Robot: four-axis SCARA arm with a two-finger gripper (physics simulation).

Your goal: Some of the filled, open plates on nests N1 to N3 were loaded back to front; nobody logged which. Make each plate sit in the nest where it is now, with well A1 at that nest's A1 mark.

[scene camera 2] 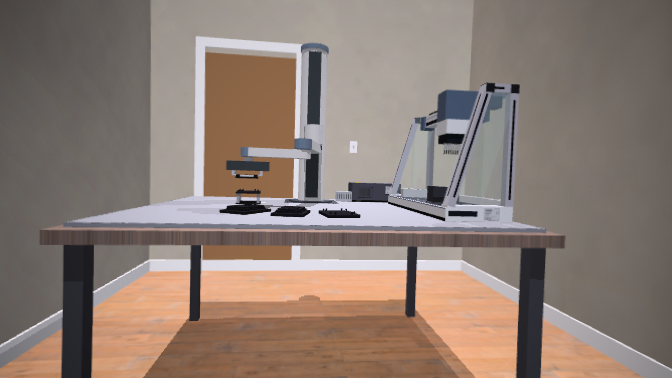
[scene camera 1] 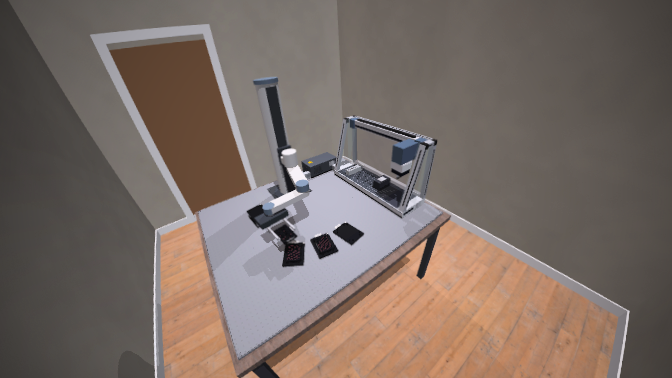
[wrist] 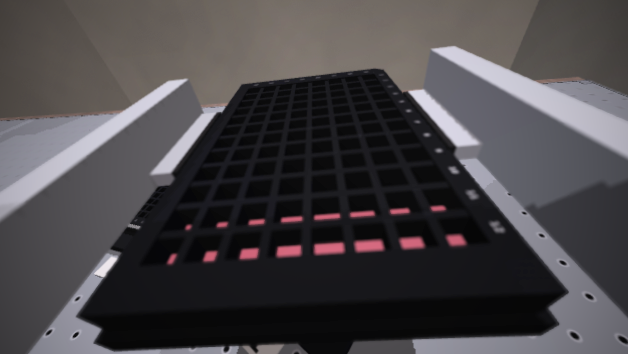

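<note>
My gripper (scene camera 1: 283,234) (scene camera 2: 246,175) (wrist: 308,89) is shut on the long sides of a black plate (scene camera 1: 286,231) (scene camera 2: 246,176) (wrist: 327,187) with pink-filled wells, held level in the air. In the wrist view its column 12 label is at the near right corner; the A1 end is far. Filled plates sit in the left nest, plate (scene camera 1: 293,253) (scene camera 2: 245,209), and the middle nest, plate (scene camera 1: 324,245) (scene camera 2: 290,211). The right nest (scene camera 1: 349,233) (scene camera 2: 339,213) holds no plate. Nest numbers and A1 marks are unreadable.
A raised black stand (scene camera 1: 255,211) (scene camera 2: 248,192) is partly hidden behind the hand in scene camera 1; in scene camera 2 the held plate shows above it. A framed pipetting machine (scene camera 1: 367,192) (scene camera 2: 487,212) stands at the right. A dark box (scene camera 1: 320,163) (scene camera 2: 367,191) is at the back.
</note>
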